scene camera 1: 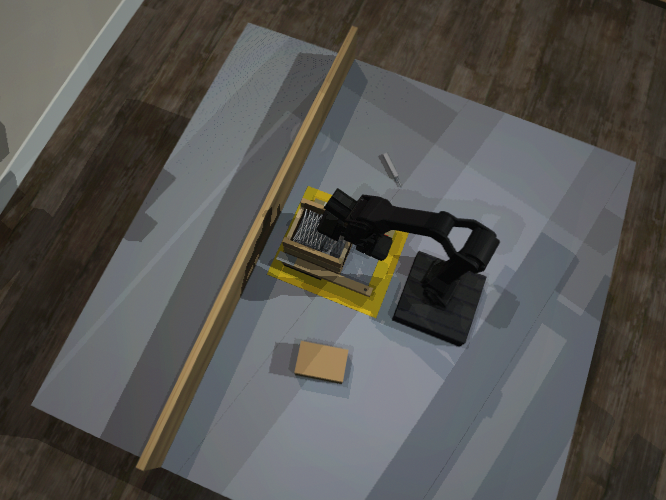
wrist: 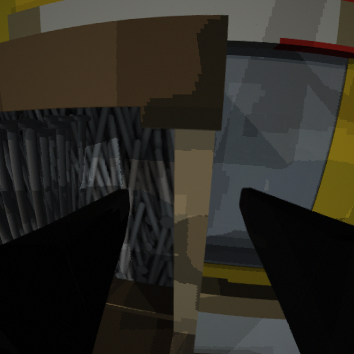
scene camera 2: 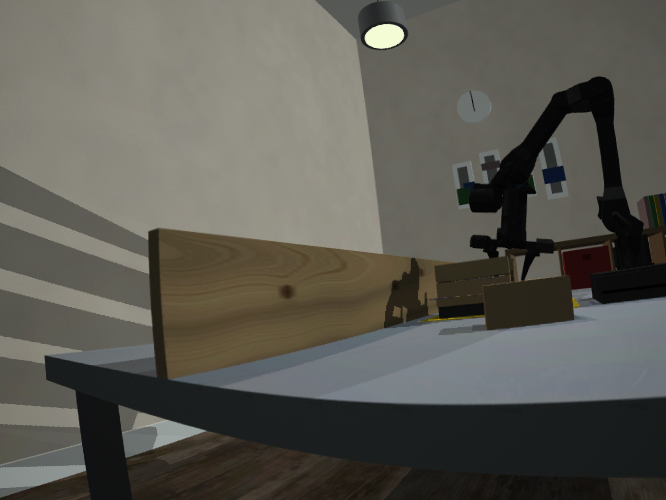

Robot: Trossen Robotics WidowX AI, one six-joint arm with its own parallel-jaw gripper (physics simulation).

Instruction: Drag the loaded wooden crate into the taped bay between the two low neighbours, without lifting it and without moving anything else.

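Places are measured from the arm's base along level axes (x ahead, y left, z up), in metres.
Pixels of known places: gripper, fingertip midpoint: (scene camera 1: 346, 243) (wrist: 185, 197); arm's base, link origin: (scene camera 1: 437, 295) (scene camera 2: 635, 267).
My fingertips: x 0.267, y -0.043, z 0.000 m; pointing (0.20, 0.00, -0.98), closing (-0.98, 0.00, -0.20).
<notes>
Ahead of a thing's pixels: the offset from my fingertips to its top centre.
The wooden crate {0.056 m up, 0.069 m ahead, 0.011 m left} (scene camera 1: 313, 256) (scene camera 2: 472, 270) loaded with nails stands upright, partly inside the yellow-taped bay (scene camera 1: 384, 279) (wrist: 340, 160), towards the tall board. A low wooden bar {0.013 m down, 0.026 m ahead, 0.095 m left} (scene camera 1: 349, 283) (wrist: 240, 305) lies along one side of the crate. A low pale grey neighbour with a red stripe {0.041 m down, 0.013 m ahead, 0.092 m right} (wrist: 250, 22) lies on the opposite side. My gripper (wrist: 185, 197) is open and points down at the crate. The crate's end wall (wrist: 192, 180) lies between the fingers: one finger is over the nails, the other outside. Contact cannot be told. The arm hides the fingertips in scene camera 1.
A tall wooden board (scene camera 1: 214, 328) (scene camera 2: 279, 306) runs across the table beside the bay. A tan block {0.004 m up, 0.054 m back, 0.311 m left} (scene camera 1: 321, 361) (scene camera 2: 527, 302) stands apart from the bay. A thin grey tool {0.044 m down, 0.037 m back, 0.279 m right} (scene camera 1: 389, 165) lies on the other side. My arm's black base (scene camera 1: 441, 309) stands beside the bay.
</notes>
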